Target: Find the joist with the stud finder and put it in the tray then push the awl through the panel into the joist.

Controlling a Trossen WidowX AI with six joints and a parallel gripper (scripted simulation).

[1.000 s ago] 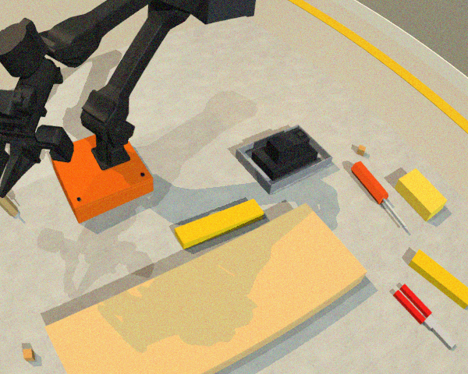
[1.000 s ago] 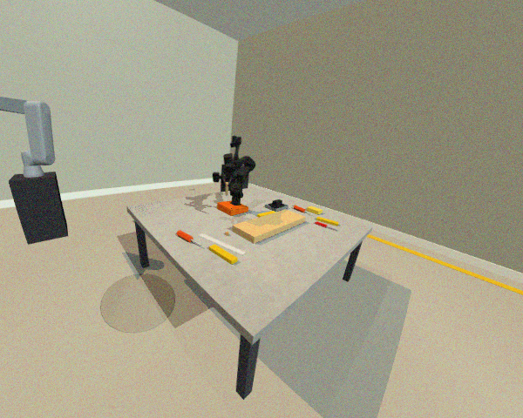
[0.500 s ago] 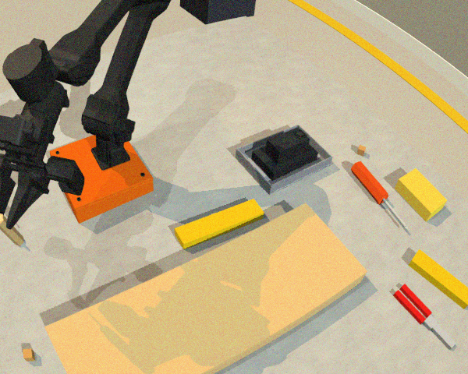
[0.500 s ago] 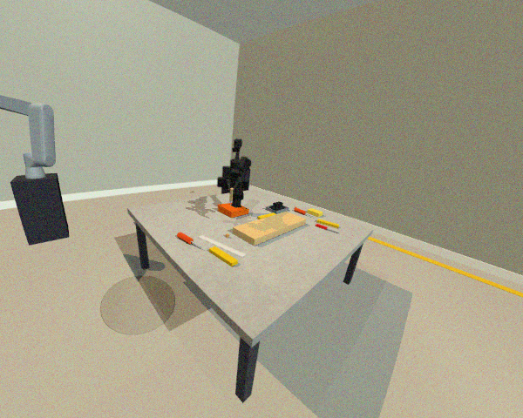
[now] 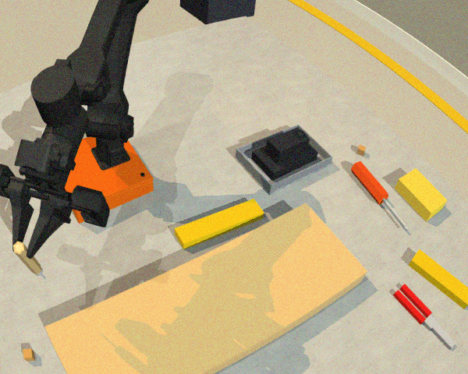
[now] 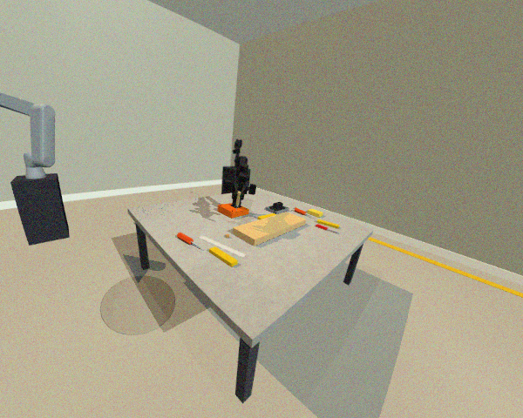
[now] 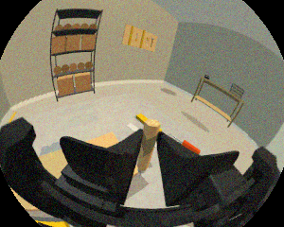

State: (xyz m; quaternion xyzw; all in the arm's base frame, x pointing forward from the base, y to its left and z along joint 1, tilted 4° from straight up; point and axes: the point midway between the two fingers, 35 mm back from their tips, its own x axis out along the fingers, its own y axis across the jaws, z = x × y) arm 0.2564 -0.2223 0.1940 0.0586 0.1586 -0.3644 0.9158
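The awl lies 10 mm behind my gripper tip, 10 mm to the left of it and 50 mm below it. Also, from my gripper tip: stud finder: 130 mm behind, 570 mm to the left, 180 mm below; grey tray: 130 mm behind, 550 mm to the left, 220 mm below.
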